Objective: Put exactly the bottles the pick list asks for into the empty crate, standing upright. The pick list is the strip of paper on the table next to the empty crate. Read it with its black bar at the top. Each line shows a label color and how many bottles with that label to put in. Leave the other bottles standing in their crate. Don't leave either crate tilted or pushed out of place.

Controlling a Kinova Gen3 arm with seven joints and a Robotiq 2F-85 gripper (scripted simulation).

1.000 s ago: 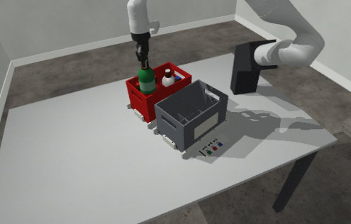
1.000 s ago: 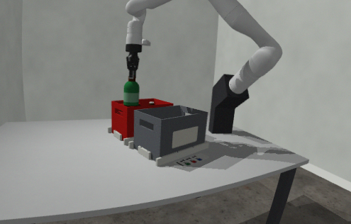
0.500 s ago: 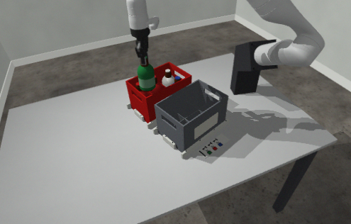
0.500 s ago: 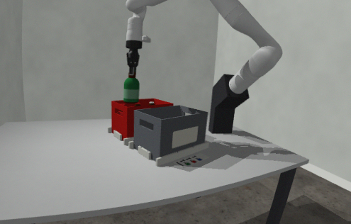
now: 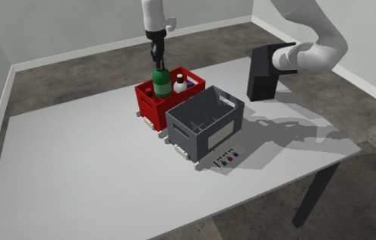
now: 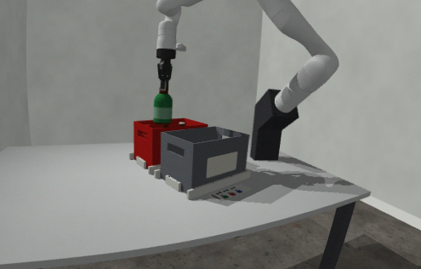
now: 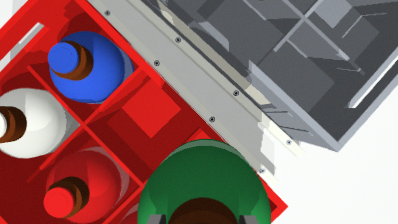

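My gripper is now 70 mm above the green-label bottle. Round my hand: red crate 250 mm below, 80 mm to the right, 50 mm behind; blue-label bottle 250 mm below, 140 mm behind, 60 mm to the right; white-label bottle 250 mm below, 150 mm to the right, 120 mm behind.
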